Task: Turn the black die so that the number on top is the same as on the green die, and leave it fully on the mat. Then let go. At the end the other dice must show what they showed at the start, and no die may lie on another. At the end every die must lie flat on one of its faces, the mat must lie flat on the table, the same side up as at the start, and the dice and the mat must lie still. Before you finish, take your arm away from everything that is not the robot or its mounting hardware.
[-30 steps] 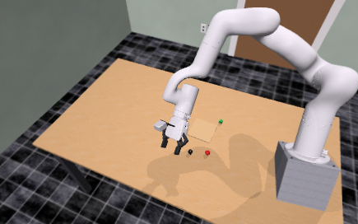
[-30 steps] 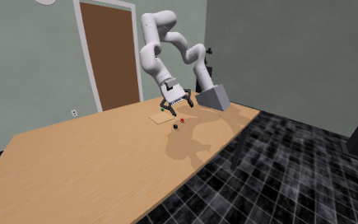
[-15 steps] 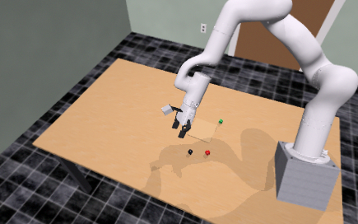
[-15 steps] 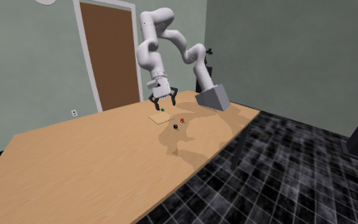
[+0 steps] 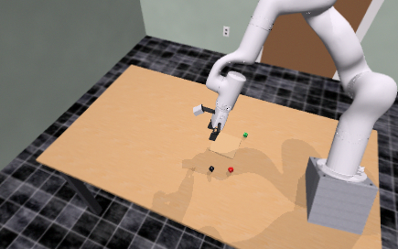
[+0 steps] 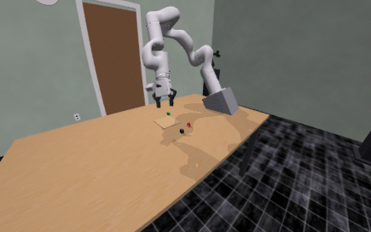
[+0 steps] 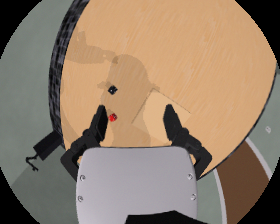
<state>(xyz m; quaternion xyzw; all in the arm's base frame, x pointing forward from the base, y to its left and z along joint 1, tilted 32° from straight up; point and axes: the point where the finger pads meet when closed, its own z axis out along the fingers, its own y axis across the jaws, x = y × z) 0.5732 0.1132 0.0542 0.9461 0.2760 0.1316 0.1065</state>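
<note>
Now: the green die 180 mm to the right of my hand, 150 mm below it and 130 mm behind it. Round my hand: black die 150 mm below, 100 mm to the left, 50 mm behind; then red die 150 mm below, 140 mm behind, 60 mm to the left; then tan mat 160 mm below, 70 mm to the right, 50 mm behind.
</note>
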